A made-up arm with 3 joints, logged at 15 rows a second.
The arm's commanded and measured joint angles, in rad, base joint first. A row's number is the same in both.
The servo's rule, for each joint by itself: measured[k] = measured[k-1] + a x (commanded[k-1-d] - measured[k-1]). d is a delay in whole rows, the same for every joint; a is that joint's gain. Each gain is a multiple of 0.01, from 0.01 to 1. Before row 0 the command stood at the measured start. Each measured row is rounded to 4 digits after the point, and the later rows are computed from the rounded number. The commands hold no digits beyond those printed.
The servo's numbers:
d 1
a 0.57 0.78 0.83
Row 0, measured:
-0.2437 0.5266 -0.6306
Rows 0 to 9, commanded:
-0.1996 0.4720 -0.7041
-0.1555 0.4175 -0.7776
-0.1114 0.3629 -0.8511
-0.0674 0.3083 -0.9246
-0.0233 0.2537 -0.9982
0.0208 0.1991 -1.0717
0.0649 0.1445 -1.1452
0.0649 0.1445 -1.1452
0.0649 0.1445 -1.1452
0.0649 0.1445 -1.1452
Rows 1 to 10, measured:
-0.2437 0.5266 -0.6306
-0.2186 0.4840 -0.6916
-0.1826 0.4321 -0.7630
-0.1420 0.3781 -0.8361
-0.0995 0.3237 -0.9096
-0.0561 0.2691 -0.9831
-0.0123 0.2145 -1.0566
0.0317 0.1599 -1.1301
0.0506 0.1479 -1.1426
0.0588 0.1452 -1.1448

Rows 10 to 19, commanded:
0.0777 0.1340 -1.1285
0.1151 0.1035 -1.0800
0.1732 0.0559 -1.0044
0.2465 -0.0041 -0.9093
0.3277 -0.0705 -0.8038
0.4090 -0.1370 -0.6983
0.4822 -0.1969 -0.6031
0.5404 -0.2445 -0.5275
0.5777 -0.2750 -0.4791
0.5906 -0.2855 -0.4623
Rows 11 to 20, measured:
0.0623 0.1447 -1.1451
0.0711 0.1364 -1.1313
0.0962 0.1107 -1.0887
0.1401 0.0680 -1.0187
0.2007 0.0118 -0.9279
0.2731 -0.0524 -0.8249
0.3506 -0.1184 -0.7198
0.4256 -0.1796 -0.6229
0.4910 -0.2302 -0.5437
0.5404 -0.2651 -0.4901

